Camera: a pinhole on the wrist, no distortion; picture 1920 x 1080 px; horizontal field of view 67.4 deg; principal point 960.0 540.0 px. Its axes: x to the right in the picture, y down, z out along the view. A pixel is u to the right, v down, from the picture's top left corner.
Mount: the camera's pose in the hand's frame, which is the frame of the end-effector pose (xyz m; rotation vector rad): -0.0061 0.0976 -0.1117 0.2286 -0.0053 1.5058
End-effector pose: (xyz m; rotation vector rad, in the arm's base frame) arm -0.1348 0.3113 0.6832 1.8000 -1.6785 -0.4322
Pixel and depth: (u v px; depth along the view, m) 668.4 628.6 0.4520
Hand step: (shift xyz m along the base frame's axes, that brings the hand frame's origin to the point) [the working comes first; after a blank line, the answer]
In the camera's frame: -0.0916 0.0278 0.4520

-0.1519 -0.0941 -0.2749
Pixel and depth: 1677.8 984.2 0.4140
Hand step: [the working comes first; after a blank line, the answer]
In the camera's frame: 0.2064 0.1278 0.4140

-0.4099 -0.0138 -0.1098
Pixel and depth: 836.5 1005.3 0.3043
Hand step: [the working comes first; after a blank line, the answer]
In the camera's frame: -0.0261 0.0984 0.3043

-0.1547 0.0181 -0.1390
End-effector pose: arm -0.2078 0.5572 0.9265 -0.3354 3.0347 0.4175
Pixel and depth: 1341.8 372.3 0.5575
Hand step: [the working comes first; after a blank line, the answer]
In the camera's frame: 0.1479 -0.0649 0.5575

-0.1627 0.2375 -0.4011
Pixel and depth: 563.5 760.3 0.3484
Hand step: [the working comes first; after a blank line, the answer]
In the camera's frame: -0.0960 0.0533 0.3484

0.0342 0.0195 -0.2255
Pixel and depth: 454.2 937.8 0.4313
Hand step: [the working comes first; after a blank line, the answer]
In the camera's frame: -0.1516 0.1192 0.4313

0.1070 -0.0066 -0.3167
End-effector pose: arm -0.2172 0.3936 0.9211 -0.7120 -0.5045 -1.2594
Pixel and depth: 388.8 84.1 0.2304
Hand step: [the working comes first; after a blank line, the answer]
In the camera's frame: -0.0914 -0.0730 0.2304

-0.0045 -0.0011 0.1319
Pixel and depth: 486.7 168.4 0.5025
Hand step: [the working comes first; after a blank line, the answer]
In the camera's frame: -0.1652 -0.1297 0.5025

-0.0868 0.1017 0.3876
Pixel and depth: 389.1 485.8 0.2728
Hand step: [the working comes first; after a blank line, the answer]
In the camera's frame: -0.1082 -0.0103 0.2728

-0.0362 0.0697 0.1293
